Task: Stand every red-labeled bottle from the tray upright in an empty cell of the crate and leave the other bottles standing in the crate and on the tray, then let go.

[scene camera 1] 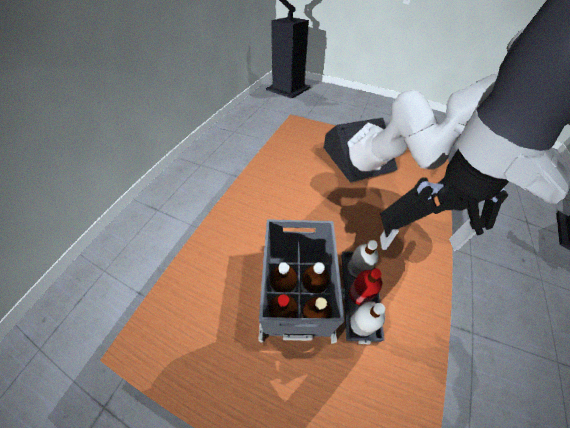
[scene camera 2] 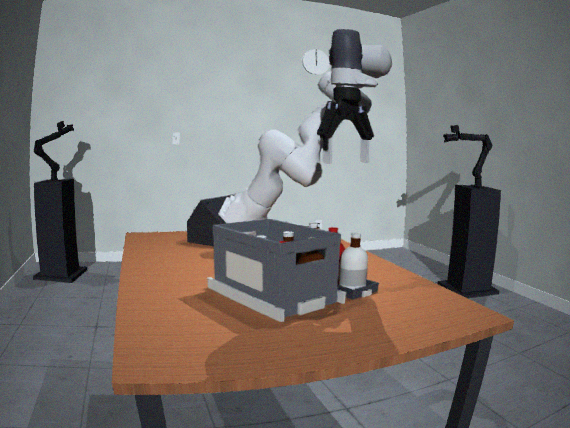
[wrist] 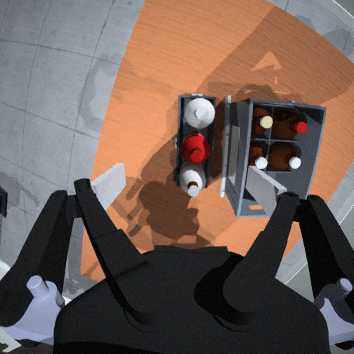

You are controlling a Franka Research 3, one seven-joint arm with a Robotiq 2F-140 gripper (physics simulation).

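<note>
A red-labeled bottle stands in the middle of the dark tray, between a white bottle and a greyish-white bottle. The grey crate stands beside the tray. Brown bottles with white, red and cream caps fill its cells away from the robot base. Its two cells at the base end look empty; a fingertip partly covers them in the wrist view. My gripper is open and empty, high above the table, off the tray's base end.
The crate's walls rise beside the tray. The robot base stands on the wooden table. Black pedestals with small arms stand off the table.
</note>
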